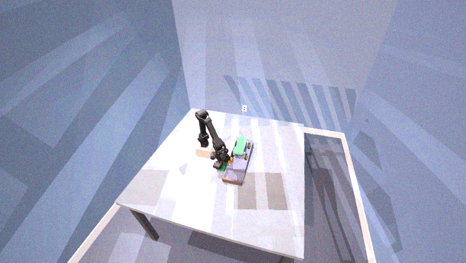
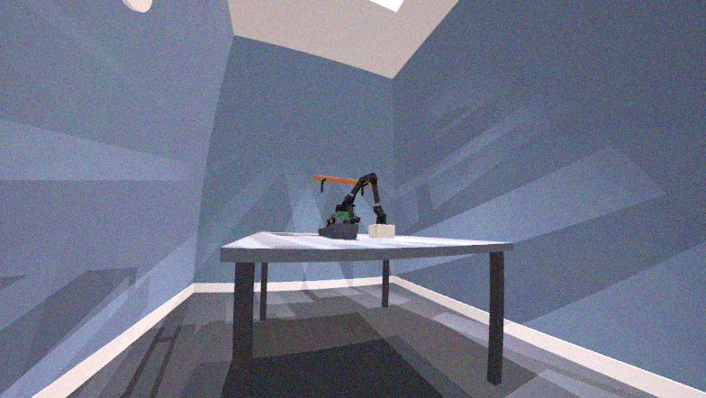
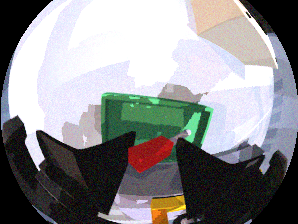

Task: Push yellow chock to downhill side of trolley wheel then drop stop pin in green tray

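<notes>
Right now the red-headed stop pin is 10 mm to the left of my gripper tip. From my gripper tip the other things lie so: green-topped trolley: 140 mm ahead, 100 mm to the left, 80 mm above; then yellow chock: 70 mm ahead, 10 mm to the left, 60 mm above; then grey ramp: 140 mm ahead, 100 mm to the left, 20 mm above.
</notes>
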